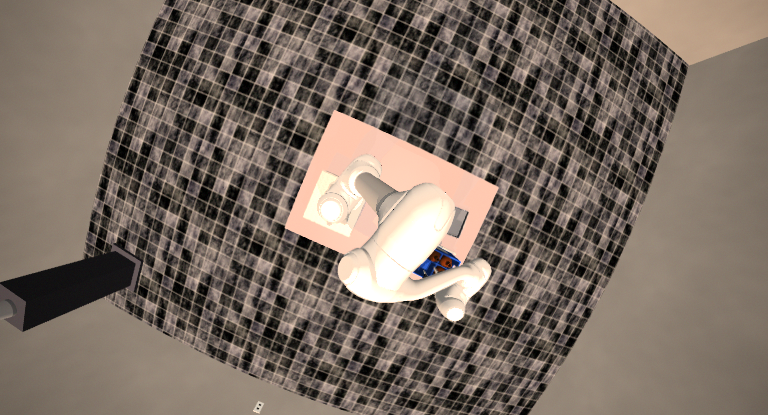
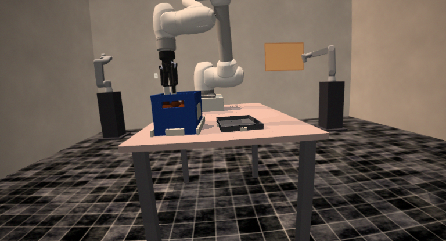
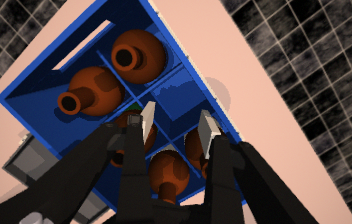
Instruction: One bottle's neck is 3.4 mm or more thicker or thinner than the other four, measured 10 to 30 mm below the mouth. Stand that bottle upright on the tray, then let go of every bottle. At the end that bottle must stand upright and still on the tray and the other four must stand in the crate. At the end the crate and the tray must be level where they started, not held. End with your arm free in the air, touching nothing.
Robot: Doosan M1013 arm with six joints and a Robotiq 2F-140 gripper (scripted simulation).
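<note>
My hand is 90 mm above the blue crate and 40 mm to the right of it. The rest, counted from my hand: dark tray (320 mm to the left, 160 mm below, 10 mm behind); bottle (90 mm to the left, 90 mm below, 90 mm behind).
</note>
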